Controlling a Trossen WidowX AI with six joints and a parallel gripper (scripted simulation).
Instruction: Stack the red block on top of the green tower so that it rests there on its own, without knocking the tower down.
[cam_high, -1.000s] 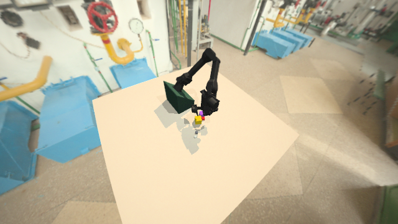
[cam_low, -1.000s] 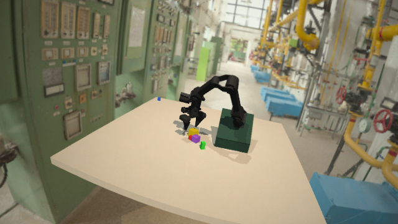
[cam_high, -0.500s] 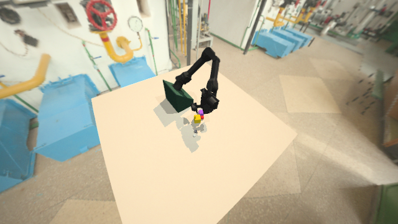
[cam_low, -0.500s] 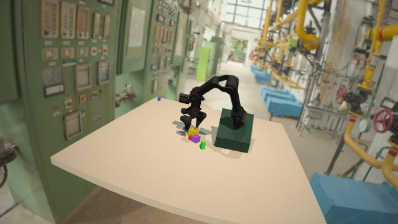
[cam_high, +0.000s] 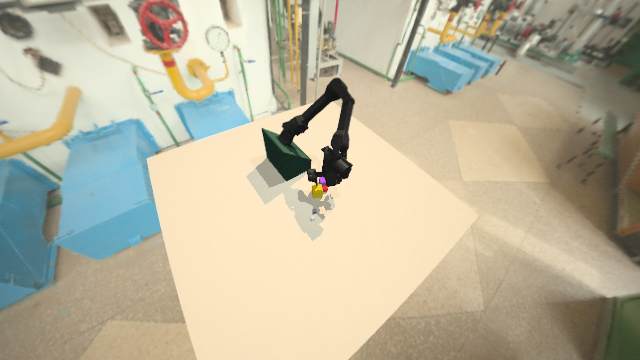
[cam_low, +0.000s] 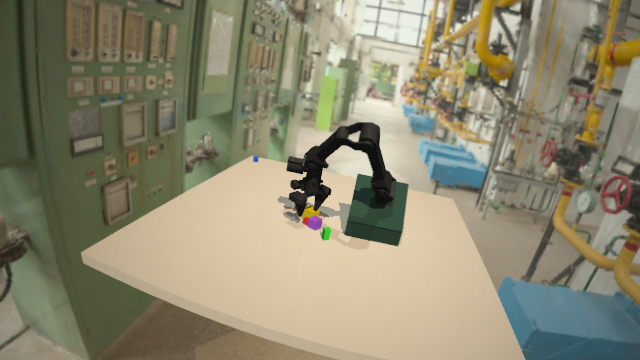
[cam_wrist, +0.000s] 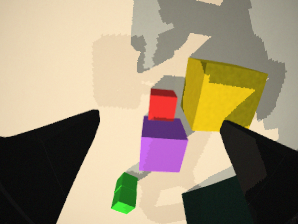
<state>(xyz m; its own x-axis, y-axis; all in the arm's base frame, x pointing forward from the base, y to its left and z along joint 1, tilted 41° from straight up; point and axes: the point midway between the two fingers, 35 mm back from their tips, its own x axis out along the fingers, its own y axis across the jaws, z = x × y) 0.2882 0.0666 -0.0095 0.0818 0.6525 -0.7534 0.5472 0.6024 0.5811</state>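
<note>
Now: the small red block 3 cm below my gripper tip. Also, from my gripper tip: purple block 4 cm behind, 2 cm to the left, 3 cm below; small blue block 43 cm ahead, 69 cm to the right, 3 cm below; yellow block 1 cm behind, 5 cm to the right, 2 cm below.
</note>
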